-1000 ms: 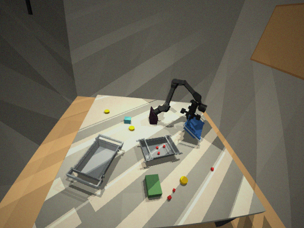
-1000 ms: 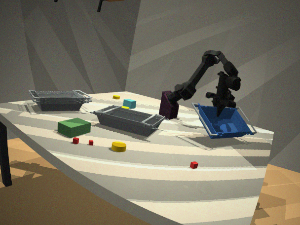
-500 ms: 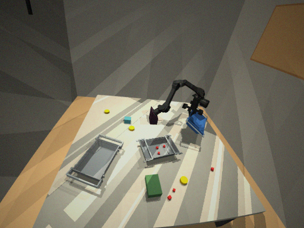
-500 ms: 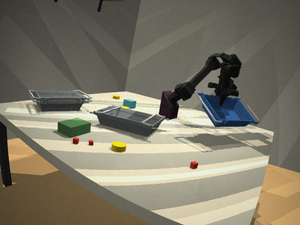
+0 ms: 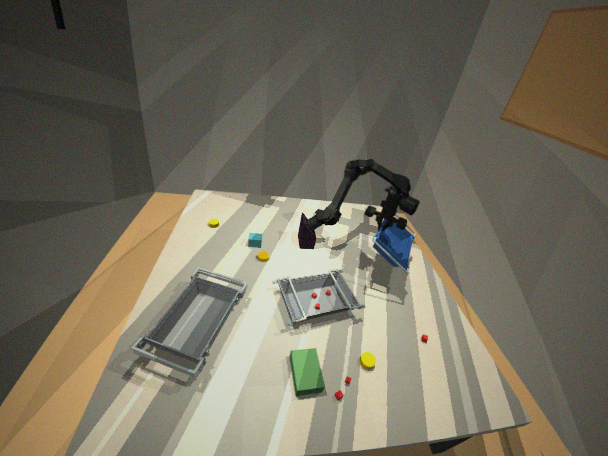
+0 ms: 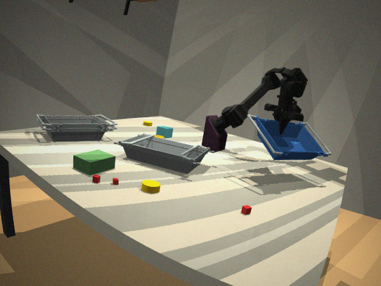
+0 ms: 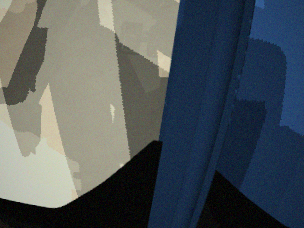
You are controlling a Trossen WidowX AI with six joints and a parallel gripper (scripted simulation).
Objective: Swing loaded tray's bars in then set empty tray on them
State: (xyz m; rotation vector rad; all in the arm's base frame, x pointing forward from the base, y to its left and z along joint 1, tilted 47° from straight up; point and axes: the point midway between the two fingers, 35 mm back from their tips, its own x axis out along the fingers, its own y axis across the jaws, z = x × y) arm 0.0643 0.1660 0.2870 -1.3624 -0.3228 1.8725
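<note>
My gripper tip is now 70 mm to the right of the blue tray and 40 mm short of it. Round my gripper tip: cyan cube (570 mm to the right, 130 mm below); then green block (590 mm ahead, 330 mm to the right, 130 mm below).
</note>
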